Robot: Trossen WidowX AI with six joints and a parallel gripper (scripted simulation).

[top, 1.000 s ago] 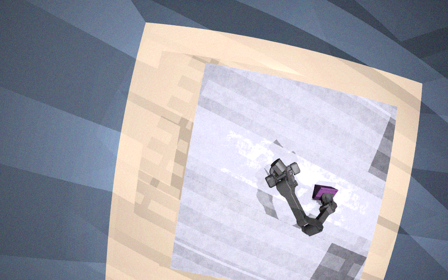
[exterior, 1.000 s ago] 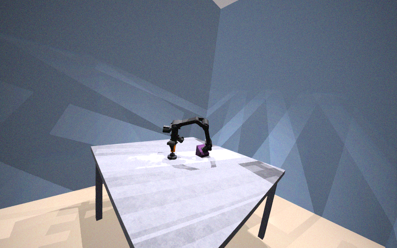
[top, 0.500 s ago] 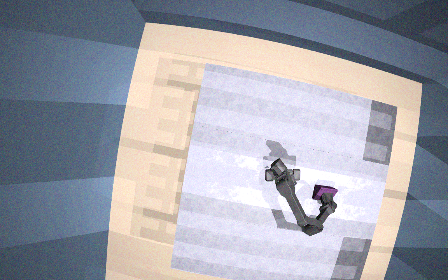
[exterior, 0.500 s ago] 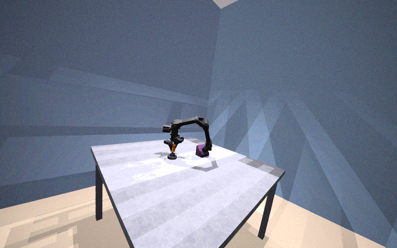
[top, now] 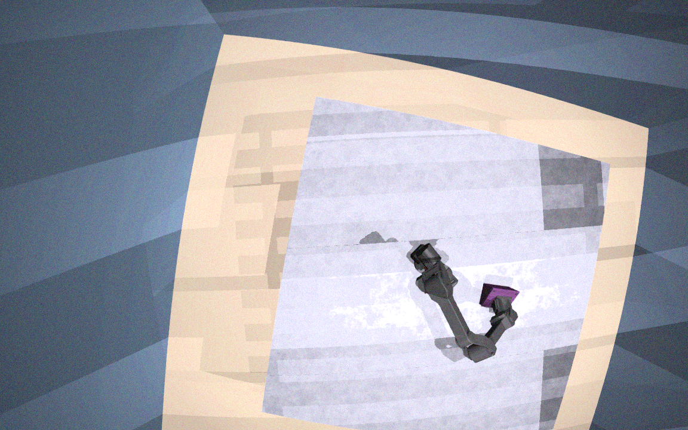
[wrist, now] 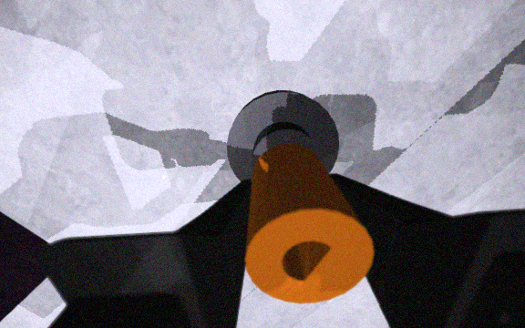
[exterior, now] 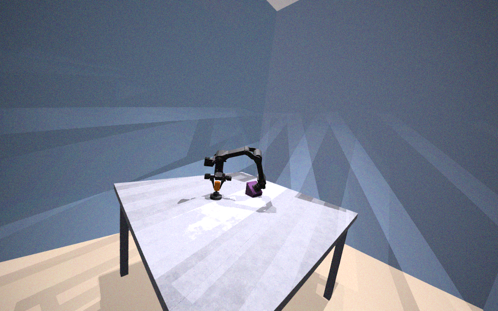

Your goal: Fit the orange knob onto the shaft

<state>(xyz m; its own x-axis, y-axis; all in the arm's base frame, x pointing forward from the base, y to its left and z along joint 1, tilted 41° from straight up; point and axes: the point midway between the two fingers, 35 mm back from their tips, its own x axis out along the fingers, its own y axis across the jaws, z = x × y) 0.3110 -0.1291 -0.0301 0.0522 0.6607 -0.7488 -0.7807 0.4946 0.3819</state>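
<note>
My gripper tip is 20 mm below the orange knob. Also, from my gripper tip: short shaft 40 mm below.
</note>
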